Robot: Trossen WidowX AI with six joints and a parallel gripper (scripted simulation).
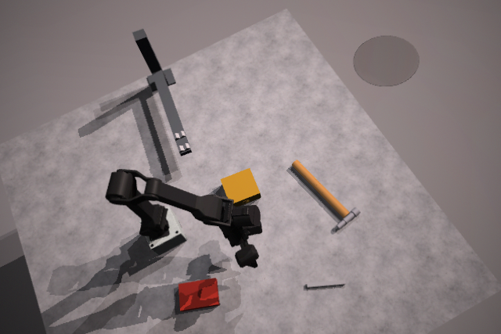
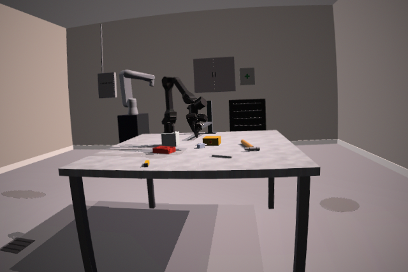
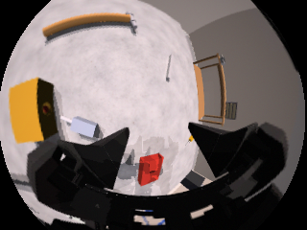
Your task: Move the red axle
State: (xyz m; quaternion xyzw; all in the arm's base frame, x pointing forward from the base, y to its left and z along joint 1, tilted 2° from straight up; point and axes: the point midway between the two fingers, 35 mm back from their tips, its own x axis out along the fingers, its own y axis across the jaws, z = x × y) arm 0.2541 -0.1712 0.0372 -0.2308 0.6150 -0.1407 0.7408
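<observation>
Now: gripper tip 14 cm to the right of the grey-blue block and 9 cm above it. The rest, counted from my gripper tip: red block (20 cm behind, 4 cm to the right, 9 cm below); then orange block (3 cm ahead, 25 cm to the left, 8 cm below); then thin grey rod (19 cm ahead, 13 cm to the right, 10 cm below).
</observation>
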